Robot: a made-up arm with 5 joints. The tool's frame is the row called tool.
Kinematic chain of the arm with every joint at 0, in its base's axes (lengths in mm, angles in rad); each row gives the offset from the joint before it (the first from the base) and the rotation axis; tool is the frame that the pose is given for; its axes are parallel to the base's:
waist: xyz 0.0 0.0 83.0 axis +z
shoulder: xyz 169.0 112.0 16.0 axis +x
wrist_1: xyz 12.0 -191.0 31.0 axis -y
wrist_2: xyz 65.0 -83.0 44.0 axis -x
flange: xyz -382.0 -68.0 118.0 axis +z
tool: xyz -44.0 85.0 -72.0
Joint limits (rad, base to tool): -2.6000..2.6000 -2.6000..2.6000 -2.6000..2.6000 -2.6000..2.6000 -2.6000..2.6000
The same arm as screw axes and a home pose.
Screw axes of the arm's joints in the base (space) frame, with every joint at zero. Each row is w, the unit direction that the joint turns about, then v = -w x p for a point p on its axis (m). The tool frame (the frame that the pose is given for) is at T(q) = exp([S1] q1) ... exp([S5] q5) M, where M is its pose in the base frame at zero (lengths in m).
S1 = (0, 0, 1, 0, 0, 0)
S2 = (1, 0, 0, 0, 0.099, -0.112)
S3 = (0, -1, 0, 0.13, 0, -0.181)
S4 = (-1, 0, 0, 0, -0.174, -0.162)
S5 = (0, 0, 1, -0.23, 0.136, 0)
M: xyz -0.18 -0.145 0.22 (m) rpy 0 0 0 (deg, as in URDF)
Joint limits (deg, base to tool): -148.97..148.97 -148.97..148.97 -148.97..148.97 -148.97..148.97 -148.97..148.97

